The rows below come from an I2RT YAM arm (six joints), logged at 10 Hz.
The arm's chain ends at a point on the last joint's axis. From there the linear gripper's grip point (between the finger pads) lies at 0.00 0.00 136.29 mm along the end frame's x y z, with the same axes.
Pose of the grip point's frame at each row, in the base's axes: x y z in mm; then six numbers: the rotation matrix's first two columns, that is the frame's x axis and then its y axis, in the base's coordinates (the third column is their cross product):
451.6, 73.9, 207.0, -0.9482, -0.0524, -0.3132, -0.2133, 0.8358, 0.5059
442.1, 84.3, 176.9, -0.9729, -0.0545, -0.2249, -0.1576, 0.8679, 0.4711
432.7, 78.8, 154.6, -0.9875, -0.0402, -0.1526, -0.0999, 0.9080, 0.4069
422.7, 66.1, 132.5, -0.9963, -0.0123, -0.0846, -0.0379, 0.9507, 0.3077
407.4, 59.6, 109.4, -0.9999, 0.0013, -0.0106, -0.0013, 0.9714, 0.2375
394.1, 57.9, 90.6, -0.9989, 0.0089, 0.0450, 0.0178, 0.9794, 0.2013
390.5, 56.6, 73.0, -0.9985, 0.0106, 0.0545, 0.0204, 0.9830, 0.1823
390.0, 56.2, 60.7, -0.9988, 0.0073, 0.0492, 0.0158, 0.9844, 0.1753
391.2, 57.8, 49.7, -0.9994, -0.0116, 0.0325, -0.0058, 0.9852, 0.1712
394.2, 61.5, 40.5, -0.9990, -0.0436, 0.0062, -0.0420, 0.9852, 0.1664
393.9, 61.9, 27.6, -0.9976, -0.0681, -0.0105, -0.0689, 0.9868, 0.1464
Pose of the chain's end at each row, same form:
419.5, -0.6, 316.5, -0.9482, -0.0524, -0.3132, -0.2133, 0.8358, 0.5059
419.0, 17.0, 293.2, -0.9729, -0.0545, -0.2249, -0.1576, 0.8679, 0.4711
416.0, 22.0, 277.4, -0.9875, -0.0402, -0.1526, -0.0999, 0.9080, 0.4069
412.3, 23.9, 261.7, -0.9963, -0.0123, -0.0846, -0.0379, 0.9507, 0.3077
406.0, 27.2, 241.8, -0.9999, 0.0013, -0.0106, -0.0013, 0.9714, 0.2375
399.9, 30.4, 224.0, -0.9989, 0.0089, 0.0450, 0.0178, 0.9794, 0.2013
397.5, 31.6, 206.8, -0.9985, 0.0106, 0.0545, 0.0204, 0.9830, 0.1823
396.4, 32.2, 194.7, -0.9988, 0.0073, 0.0492, 0.0158, 0.9844, 0.1753
395.8, 34.5, 183.9, -0.9994, -0.0116, 0.0325, -0.0058, 0.9852, 0.1712
396.0, 38.9, 174.9, -0.9990, -0.0436, 0.0062, -0.0420, 0.9852, 0.1664
393.8, 41.9, 162.4, -0.9976, -0.0681, -0.0105, -0.0689, 0.9868, 0.1464

